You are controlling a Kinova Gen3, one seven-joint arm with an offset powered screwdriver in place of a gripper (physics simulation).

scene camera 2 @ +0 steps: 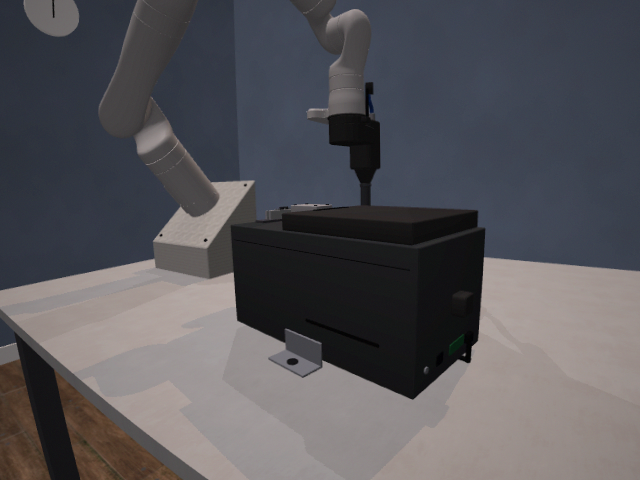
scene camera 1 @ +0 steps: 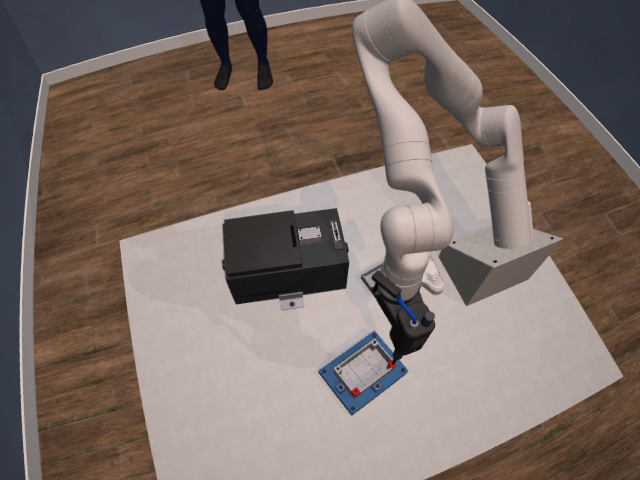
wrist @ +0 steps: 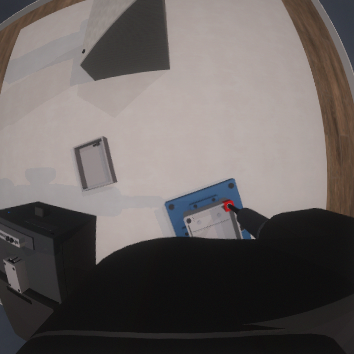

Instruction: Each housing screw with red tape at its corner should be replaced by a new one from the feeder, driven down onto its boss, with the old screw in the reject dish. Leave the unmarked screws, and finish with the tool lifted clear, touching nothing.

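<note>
The grey housing sits in the blue fixture. Red tape marks its corner under the tool, and a second red tape marks another corner. My screwdriver has its bit at the first taped corner; the tip looks to be on or just above the screw place, and whether it carries a screw is too small to tell. The second camera hides the tip behind the black feeder. The reject dish has small dark screws at one end.
The arm's grey wedge base stands beyond the dish. A small metal bracket is at the feeder's side. The housing's unmarked corners hold dark screws. A person's legs show beyond the table.
</note>
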